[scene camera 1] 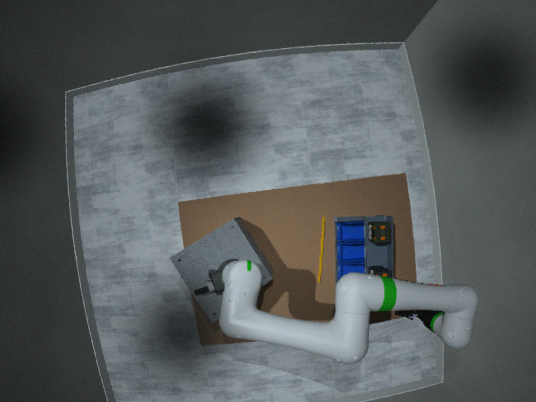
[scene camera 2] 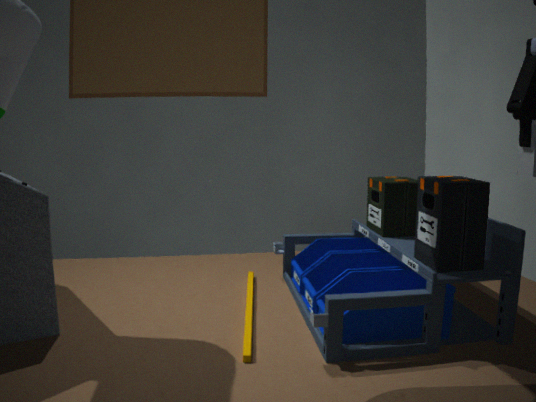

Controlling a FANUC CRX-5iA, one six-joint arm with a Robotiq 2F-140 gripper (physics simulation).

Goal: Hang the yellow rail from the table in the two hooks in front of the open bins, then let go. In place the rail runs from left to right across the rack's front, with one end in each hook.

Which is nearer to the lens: the green case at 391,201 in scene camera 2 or the dark case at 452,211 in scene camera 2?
The dark case.
